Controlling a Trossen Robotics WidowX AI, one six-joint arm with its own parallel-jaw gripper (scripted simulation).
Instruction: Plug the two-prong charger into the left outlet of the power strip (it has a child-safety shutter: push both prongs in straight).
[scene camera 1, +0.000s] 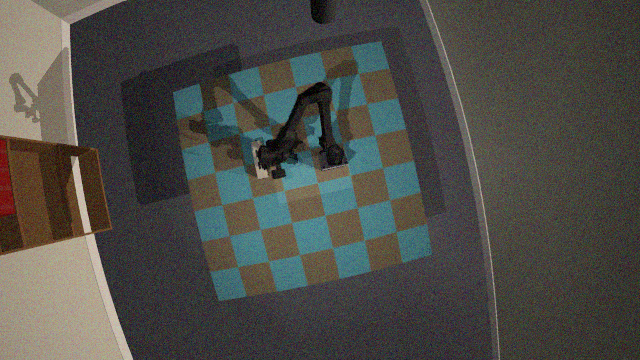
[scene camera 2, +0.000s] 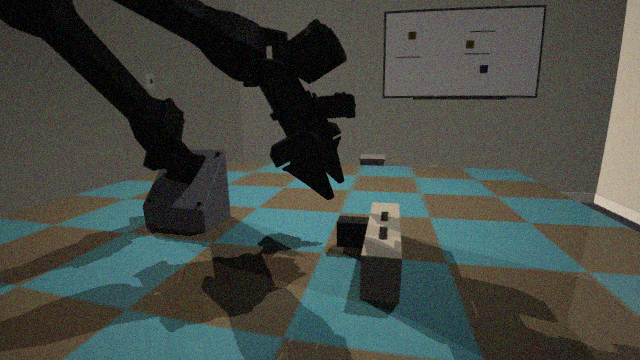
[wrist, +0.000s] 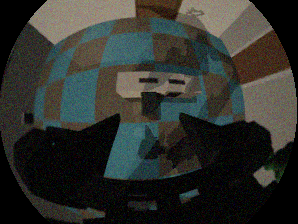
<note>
My gripper is open and holds nothing. Further things: a charger.
My gripper also shows in the wrist view.
</note>
